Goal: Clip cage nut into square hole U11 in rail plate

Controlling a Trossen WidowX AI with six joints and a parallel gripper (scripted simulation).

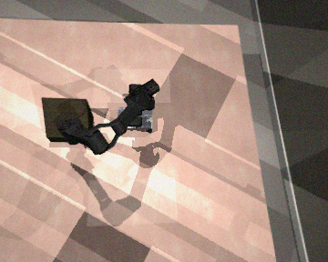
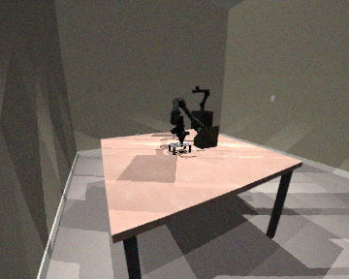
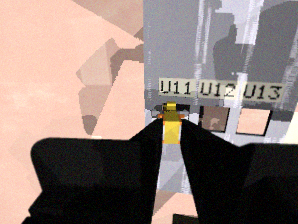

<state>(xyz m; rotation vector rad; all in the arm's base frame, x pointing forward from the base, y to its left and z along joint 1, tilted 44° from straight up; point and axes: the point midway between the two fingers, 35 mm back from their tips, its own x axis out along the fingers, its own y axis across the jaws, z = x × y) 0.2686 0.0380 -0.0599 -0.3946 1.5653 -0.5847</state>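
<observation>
The cage nut lies 1 cm below my gripper tip. The rest, counted from my gripper tip: label strip: 2 cm ahead, 3 cm to the right, 2 cm below.
</observation>
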